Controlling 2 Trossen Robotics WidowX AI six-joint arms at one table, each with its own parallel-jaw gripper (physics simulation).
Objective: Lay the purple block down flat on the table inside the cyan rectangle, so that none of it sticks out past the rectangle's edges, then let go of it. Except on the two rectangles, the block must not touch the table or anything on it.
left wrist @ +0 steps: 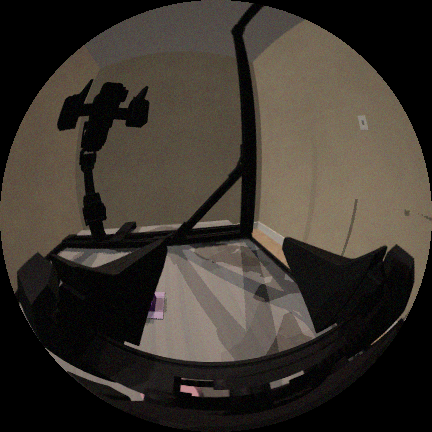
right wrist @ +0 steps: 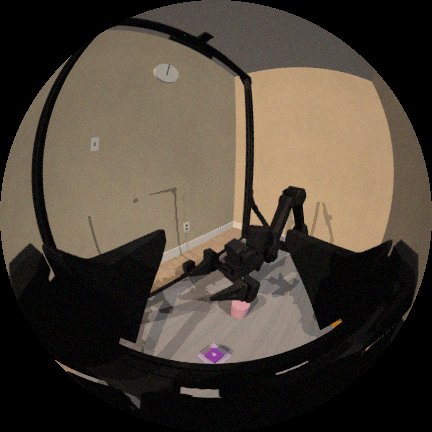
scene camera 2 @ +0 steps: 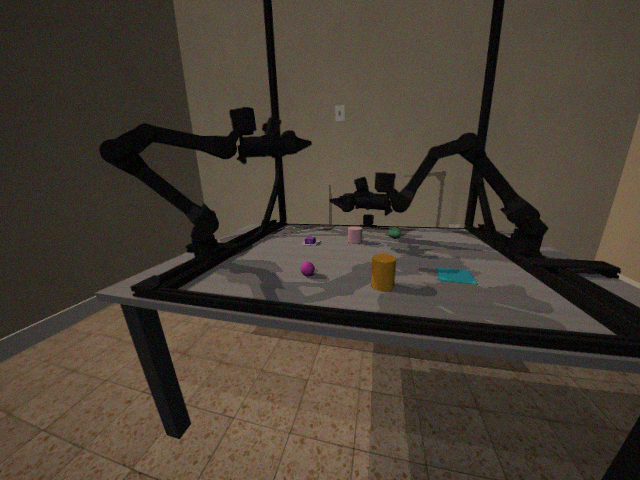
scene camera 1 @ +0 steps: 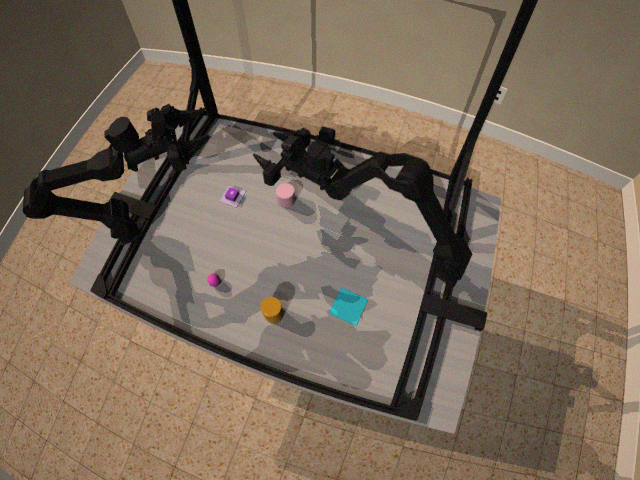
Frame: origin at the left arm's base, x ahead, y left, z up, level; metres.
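Seen in the pictures: left gripper, between the fingertips: (left wrist: 226,245) (right wrist: 197,285) (scene camera 2: 334,198) (scene camera 1: 263,143); right gripper, between the fingertips: (left wrist: 119,82) (right wrist: 228,236) (scene camera 2: 305,144) (scene camera 1: 205,123); left arm's base, origin of its link: (scene camera 2: 524,250) (scene camera 1: 449,272); right arm's base, origin of its link: (left wrist: 98,237) (scene camera 2: 206,256) (scene camera 1: 128,234).
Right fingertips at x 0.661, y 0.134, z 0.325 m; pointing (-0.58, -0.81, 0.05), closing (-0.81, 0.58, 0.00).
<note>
Pixels of each thing's top centre, then the offset from my right fingertips to it. "spot": a spot on its surface instead.
- small purple block, centre of its top: (right wrist: 213,354) (scene camera 1: 231,192) (scene camera 2: 310,237) dx +0.003, dy -0.008, dz -0.325 m
- pale purple rectangle, a spot on its surface: (left wrist: 160,306) spot: dx +0.002, dy -0.035, dz -0.343 m
- cyan rectangle, a spot on its surface: (scene camera 1: 348,307) (scene camera 2: 455,275) spot: dx -0.471, dy +0.095, dz -0.343 m
- pink cylinder, centre of its top: (scene camera 1: 285,190) (right wrist: 240,302) (scene camera 2: 355,228) dx -0.146, dy -0.085, dz -0.292 m
- orange cylinder, centre of its top: (scene camera 2: 384,257) (scene camera 1: 270,306) dx -0.317, dy +0.216, dz -0.275 m
- magenta ball, centre of its top: (scene camera 2: 307,262) (scene camera 1: 212,277) dx -0.130, dy +0.237, dz -0.309 m
- green ball, centre of its top: (scene camera 2: 395,226) dx -0.272, dy -0.189, dz -0.299 m
The small purple block (scene camera 1: 231,193) (scene camera 2: 310,240) (right wrist: 214,356) lies on a pale purple rectangle (scene camera 1: 237,202) (left wrist: 160,306). In the left wrist view a finger hides most of the block. The cyan rectangle (scene camera 1: 348,307) (scene camera 2: 455,275) is bare, at the right of both scene views. My left gripper (scene camera 1: 265,145) (scene camera 2: 331,200) is open and empty, roughly level, above the table's far side, right of the block in scene camera 2. My right gripper (scene camera 1: 205,124) (scene camera 2: 310,142) is open and empty, higher up, toward the far left corner.
A pink cylinder (scene camera 1: 285,195) (scene camera 2: 354,235) stands right of the block, near the left arm's gripper. An orange cylinder (scene camera 1: 271,310) (scene camera 2: 383,272) stands left of the cyan rectangle. A magenta ball (scene camera 1: 213,280) (scene camera 2: 307,268) is at front left, a green ball (scene camera 2: 394,233) at the back.
</note>
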